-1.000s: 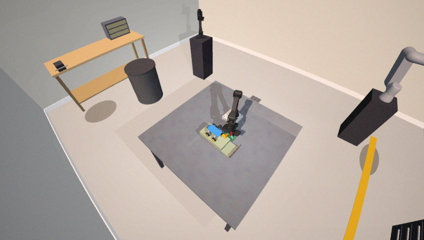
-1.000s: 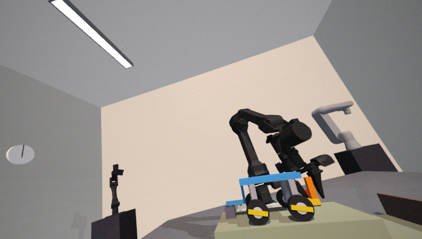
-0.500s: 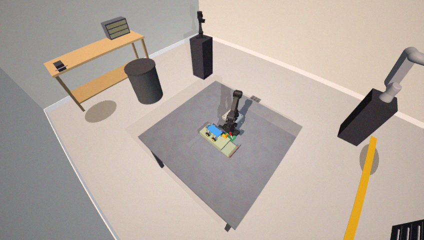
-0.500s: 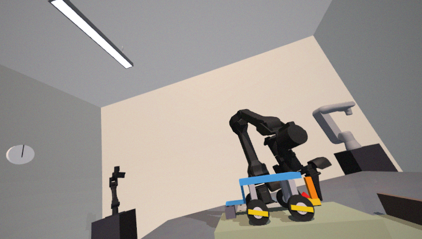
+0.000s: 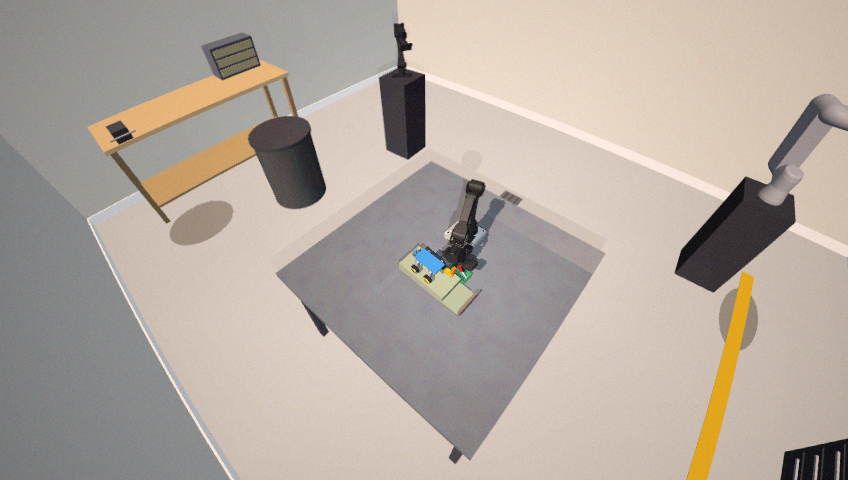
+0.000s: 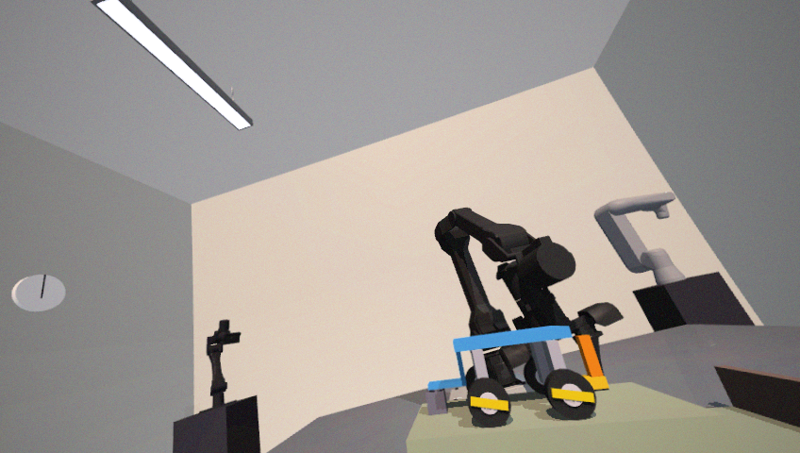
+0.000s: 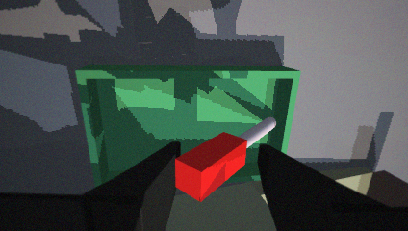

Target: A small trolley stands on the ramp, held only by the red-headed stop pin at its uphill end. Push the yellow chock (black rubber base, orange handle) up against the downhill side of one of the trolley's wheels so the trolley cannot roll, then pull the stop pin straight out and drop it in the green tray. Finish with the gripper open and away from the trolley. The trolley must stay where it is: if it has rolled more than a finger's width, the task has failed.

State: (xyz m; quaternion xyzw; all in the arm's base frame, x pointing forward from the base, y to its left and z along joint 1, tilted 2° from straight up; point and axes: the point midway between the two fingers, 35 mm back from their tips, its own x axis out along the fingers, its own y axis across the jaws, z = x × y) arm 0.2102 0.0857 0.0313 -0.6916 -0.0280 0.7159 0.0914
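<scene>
The red-headed stop pin lies 1 cm to the left of my gripper tip and 1 cm below it. From my gripper tip the other things lie so: ramp 12 cm ahead, 11 cm to the right; yellow chock 7 cm ahead, 4 cm above, 3 cm to the right; green tray 5 cm below, 1 cm to the right.
</scene>
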